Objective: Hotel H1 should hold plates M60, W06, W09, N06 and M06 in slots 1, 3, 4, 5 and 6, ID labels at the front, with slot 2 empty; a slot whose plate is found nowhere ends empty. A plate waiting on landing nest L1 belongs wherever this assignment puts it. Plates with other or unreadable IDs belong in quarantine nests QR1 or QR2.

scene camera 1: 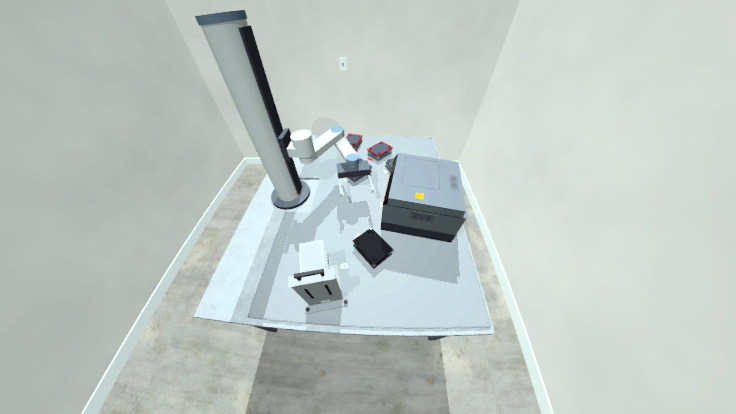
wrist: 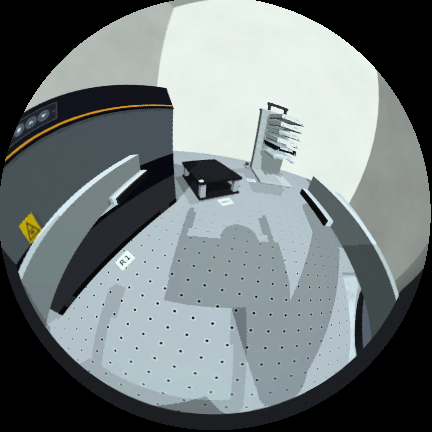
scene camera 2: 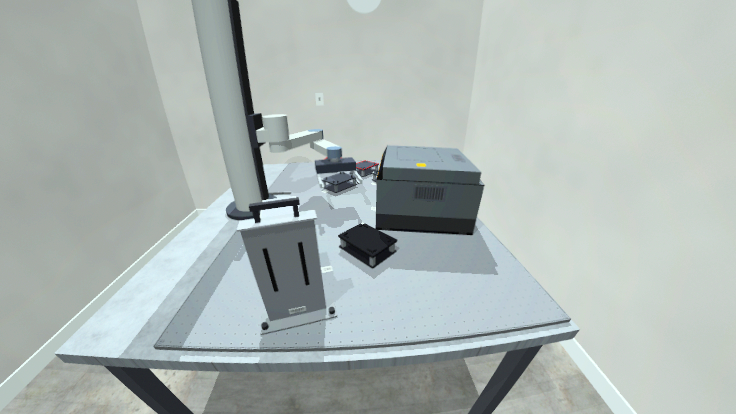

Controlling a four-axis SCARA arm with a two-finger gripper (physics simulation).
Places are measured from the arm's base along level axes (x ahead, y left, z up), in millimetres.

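Pixels of known places: gripper, fingertip midpoint: [scene camera 1: 357, 193] [wrist: 229, 168] [scene camera 2: 341, 183]; arm's base, origin of the base link: [scene camera 1: 291, 194].
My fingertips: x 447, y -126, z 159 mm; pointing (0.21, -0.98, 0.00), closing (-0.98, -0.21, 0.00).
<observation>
Ahead of a thing's pixels: the offset from my fingertips to its top centre. "pt": to the spot under its first point.
My gripper [scene camera 1: 358, 188] [scene camera 2: 340, 181] [wrist: 229, 168] is open and empty, its fingers wide apart above the pegboard. The hotel [scene camera 1: 316, 288] [scene camera 2: 283, 267] [wrist: 259, 145] stands upright at the near left of the table. In the wrist view it shows several white shelves and one dark edge at a lower level; no plate ID is readable. Two red-edged quarantine nests stand at the back; the right one {dy +577, dx +127, dz -92 mm} [scene camera 1: 379, 149] [scene camera 2: 366, 165] shows more fully than the left one {dy +698, dx -96, dz -92 mm} [scene camera 1: 354, 140]. A dark nest {dy +408, dx +262, dz -86 mm} [scene camera 1: 391, 165], partly hidden by the grey machine, stands behind that machine; its label is unreadable.
The grey machine {dy +12, dx +348, dz +109 mm} [scene camera 1: 427, 180] [scene camera 2: 427, 203] [wrist: 90, 145] stands at the right, with the label R1 {pt dy +53, dx +136, dz -146 mm} [wrist: 125, 260] beside its base. A black two-level stand [scene camera 1: 373, 247] [scene camera 2: 367, 242] [wrist: 212, 171] is near the hotel. A dark grey stand [scene camera 2: 339, 182] is partly behind the gripper. The arm's column [scene camera 1: 247, 113] rises at the left.
</observation>
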